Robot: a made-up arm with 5 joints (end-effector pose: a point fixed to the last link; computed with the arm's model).
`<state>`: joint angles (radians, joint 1 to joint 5).
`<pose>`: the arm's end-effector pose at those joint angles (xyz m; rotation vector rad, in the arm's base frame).
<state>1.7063 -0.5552 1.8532 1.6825 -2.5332</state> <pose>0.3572 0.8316 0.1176 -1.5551 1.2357 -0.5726</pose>
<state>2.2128 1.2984 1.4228 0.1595 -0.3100</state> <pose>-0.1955 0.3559 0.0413 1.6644 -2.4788 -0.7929</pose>
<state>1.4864 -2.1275 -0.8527 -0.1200 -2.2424</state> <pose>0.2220 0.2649 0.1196 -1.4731 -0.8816 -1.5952</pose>
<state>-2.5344 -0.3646 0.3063 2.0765 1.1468</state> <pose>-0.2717 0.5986 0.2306 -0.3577 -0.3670 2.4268</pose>
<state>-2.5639 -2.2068 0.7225 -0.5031 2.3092</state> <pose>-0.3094 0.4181 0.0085 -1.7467 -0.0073 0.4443</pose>
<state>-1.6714 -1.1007 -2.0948 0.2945 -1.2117</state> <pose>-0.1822 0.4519 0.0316 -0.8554 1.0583 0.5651</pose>
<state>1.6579 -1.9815 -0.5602 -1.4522 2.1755</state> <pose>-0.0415 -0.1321 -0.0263 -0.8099 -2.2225 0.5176</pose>
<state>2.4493 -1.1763 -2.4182 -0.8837 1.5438</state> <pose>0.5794 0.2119 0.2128 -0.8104 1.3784 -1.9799</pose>
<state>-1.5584 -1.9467 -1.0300 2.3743 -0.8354</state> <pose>-0.3719 0.1828 0.0292 -1.4678 -0.6305 -0.8114</pose>
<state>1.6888 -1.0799 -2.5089 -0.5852 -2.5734</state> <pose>0.1445 0.1847 0.1713 1.9964 2.2199 -0.9702</pose>
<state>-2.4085 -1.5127 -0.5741 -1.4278 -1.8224</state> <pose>0.0776 0.1360 -0.1604 -0.2884 1.9290 0.6182</pose>
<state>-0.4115 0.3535 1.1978 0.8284 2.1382</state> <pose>0.1641 0.4954 -0.2710 1.0169 2.6038 0.2684</pose>
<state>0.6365 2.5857 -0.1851 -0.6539 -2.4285</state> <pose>-0.0036 0.2500 0.1852 -0.1139 -0.0158 -2.9962</pose>
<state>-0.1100 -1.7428 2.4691 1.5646 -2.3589</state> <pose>-0.1411 0.1633 0.7386 0.4539 0.7008 -0.5428</pose>
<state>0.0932 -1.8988 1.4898 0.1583 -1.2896</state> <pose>-0.0083 0.0950 0.3180 1.9226 0.3476 -0.0054</pose>
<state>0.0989 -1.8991 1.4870 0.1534 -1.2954</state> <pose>-0.0085 0.0948 0.3180 1.9226 0.3410 -0.0157</pose>
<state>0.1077 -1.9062 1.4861 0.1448 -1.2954</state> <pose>-0.0062 0.0938 0.3160 1.9293 0.3379 -0.0185</pose>
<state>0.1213 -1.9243 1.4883 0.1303 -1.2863</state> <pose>-0.0001 0.0918 0.3110 1.9469 0.3400 -0.0093</pose>
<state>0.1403 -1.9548 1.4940 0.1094 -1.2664</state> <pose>0.0102 0.0887 0.3024 1.9770 0.3473 0.0137</pose>
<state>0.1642 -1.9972 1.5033 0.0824 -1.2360</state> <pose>0.0244 0.0851 0.2905 2.0186 0.3576 0.0507</pose>
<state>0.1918 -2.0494 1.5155 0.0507 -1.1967</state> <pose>0.0414 0.0817 0.2758 2.0695 0.3676 0.0997</pose>
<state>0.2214 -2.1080 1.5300 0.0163 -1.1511</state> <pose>0.0598 0.0791 0.2597 2.1254 0.3744 0.1578</pose>
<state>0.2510 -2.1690 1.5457 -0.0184 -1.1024</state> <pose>0.0783 0.0775 0.2435 2.1819 0.3757 0.2212</pose>
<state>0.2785 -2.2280 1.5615 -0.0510 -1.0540</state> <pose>0.0956 0.0768 0.2286 2.2344 0.3711 0.2854</pose>
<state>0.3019 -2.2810 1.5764 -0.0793 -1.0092</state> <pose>0.1107 0.0768 0.2162 2.2792 0.3622 0.3465</pose>
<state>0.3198 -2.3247 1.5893 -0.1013 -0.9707</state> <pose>0.1230 0.0772 0.2067 2.3142 0.3522 0.4004</pose>
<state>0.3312 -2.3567 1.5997 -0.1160 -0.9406</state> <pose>0.1321 0.0778 0.2005 2.3383 0.3443 0.4447</pose>
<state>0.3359 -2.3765 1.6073 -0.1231 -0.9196</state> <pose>0.1379 0.0786 0.1974 2.3522 0.3411 0.4784</pose>
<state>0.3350 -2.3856 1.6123 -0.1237 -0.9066</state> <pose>0.1410 0.0795 0.1967 2.3577 0.3430 0.5022</pose>
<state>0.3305 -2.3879 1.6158 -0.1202 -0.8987</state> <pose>0.1424 0.0805 0.1976 2.3580 0.3485 0.5200</pose>
